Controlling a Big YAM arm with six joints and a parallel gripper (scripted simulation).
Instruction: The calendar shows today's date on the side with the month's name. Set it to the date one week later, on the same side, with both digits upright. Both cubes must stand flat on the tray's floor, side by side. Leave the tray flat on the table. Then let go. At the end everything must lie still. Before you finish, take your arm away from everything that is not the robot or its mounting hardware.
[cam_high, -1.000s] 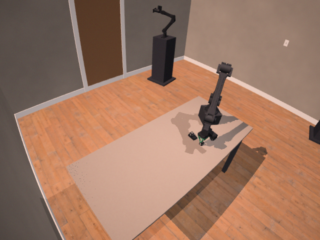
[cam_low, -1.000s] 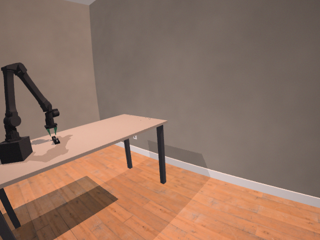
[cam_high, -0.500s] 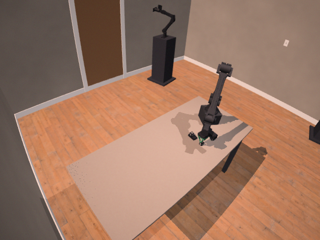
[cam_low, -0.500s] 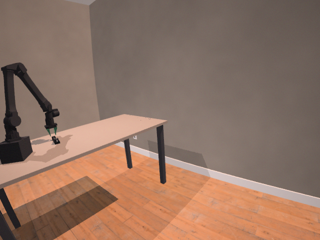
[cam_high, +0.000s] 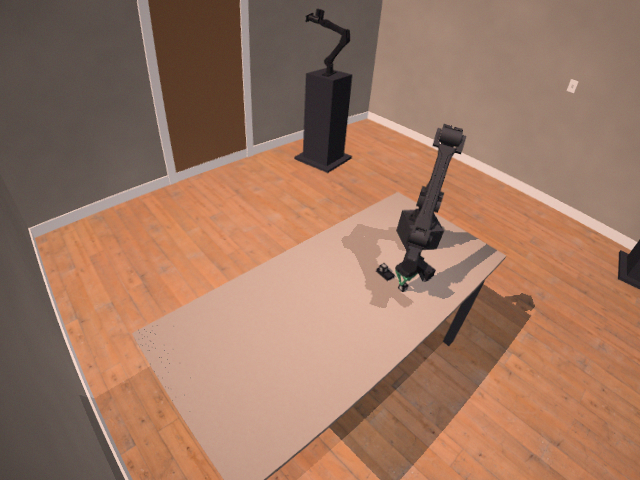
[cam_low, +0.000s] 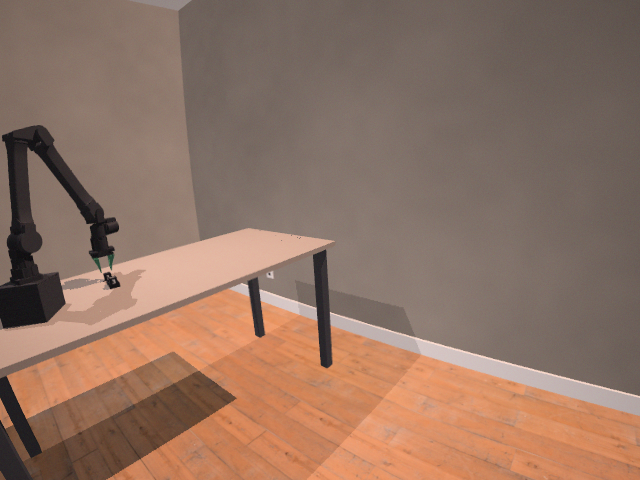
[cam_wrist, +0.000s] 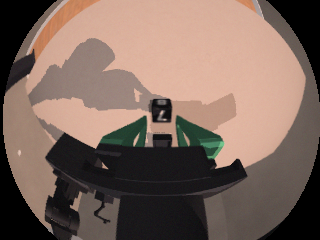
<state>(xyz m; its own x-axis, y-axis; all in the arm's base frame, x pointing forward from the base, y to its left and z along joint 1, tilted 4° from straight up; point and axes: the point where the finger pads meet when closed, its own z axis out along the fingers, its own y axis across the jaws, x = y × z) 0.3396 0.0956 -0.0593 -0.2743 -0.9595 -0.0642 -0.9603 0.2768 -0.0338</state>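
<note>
Right now my hand is 10 cm to the left of the dark calendar tray, 4 cm above it and 3 cm past it.
</note>
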